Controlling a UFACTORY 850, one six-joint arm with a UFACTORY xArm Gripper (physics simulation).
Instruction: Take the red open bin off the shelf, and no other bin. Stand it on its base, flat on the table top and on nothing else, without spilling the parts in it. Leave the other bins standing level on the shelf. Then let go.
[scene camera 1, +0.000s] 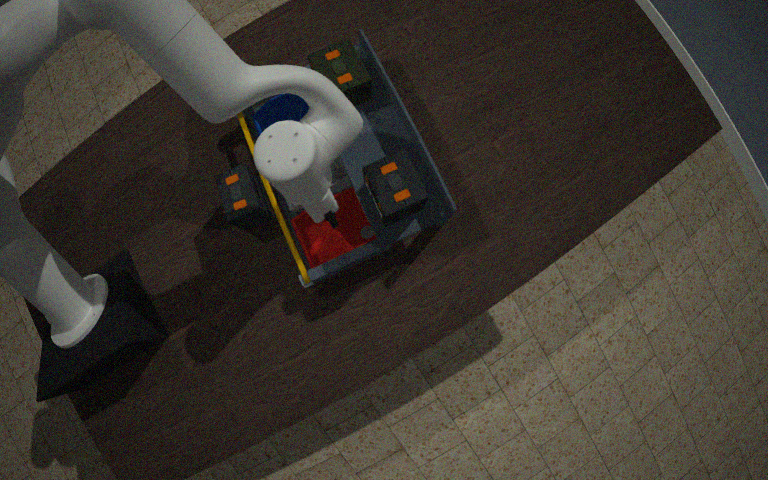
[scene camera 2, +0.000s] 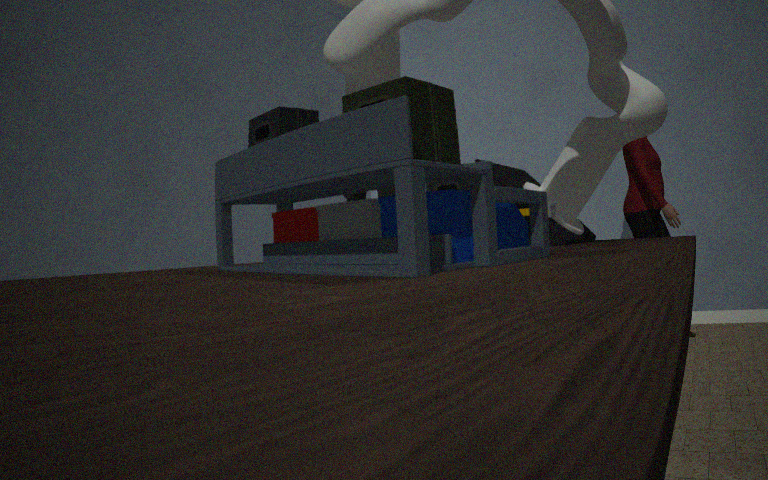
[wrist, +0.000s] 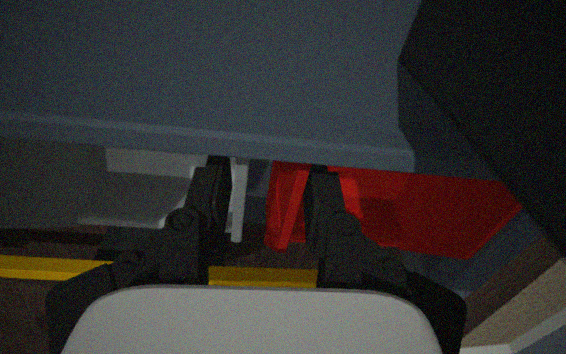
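The red open bin (scene camera 1: 322, 243) (scene camera 2: 295, 225) (wrist: 425, 215) stands at the end of the shelf's lower level, beside a grey bin (scene camera 2: 348, 221) (wrist: 50, 190). A blue bin (scene camera 1: 282, 110) (scene camera 2: 450, 209) is further along the grey-blue shelf (scene camera 2: 311, 155) (wrist: 200, 60). My gripper (scene camera 1: 333, 219) (wrist: 268, 165) is partly open and holds nothing. In the wrist view its right finger overlaps the red bin's near side, its left finger is by the grey bin, and the two bins' neighbouring walls show between the fingers. The fingertips reach the upper board's edge in that view. The red bin's parts cannot be made out clearly.
A yellow bar (scene camera 1: 274, 209) (wrist: 262, 276) runs along the shelf's front. A black case (scene camera 1: 394, 189) (scene camera 2: 281, 125) and a green case (scene camera 1: 339, 70) (scene camera 2: 436, 121) stand on top. Another black case (scene camera 1: 240, 192) is in front of the shelf. A person (scene camera 2: 642, 175) is in the background.
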